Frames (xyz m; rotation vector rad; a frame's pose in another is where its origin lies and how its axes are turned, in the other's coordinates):
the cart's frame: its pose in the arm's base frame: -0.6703 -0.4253 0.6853 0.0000 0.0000 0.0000
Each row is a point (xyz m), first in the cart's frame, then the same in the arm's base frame.
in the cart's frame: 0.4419 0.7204 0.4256
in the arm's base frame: -0.2284 0.2951 1.1109
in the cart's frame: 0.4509 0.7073 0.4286
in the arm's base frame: -0.2194 0.2820 1.1139
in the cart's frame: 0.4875 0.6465 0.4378
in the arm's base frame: -0.1828 0.2212 1.1231
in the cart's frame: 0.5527 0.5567 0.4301
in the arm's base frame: -0.1176 0.1314 1.1154
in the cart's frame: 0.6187 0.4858 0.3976
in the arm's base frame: -0.0516 0.0605 1.0829
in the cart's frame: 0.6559 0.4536 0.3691
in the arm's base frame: -0.0144 0.0283 1.0544
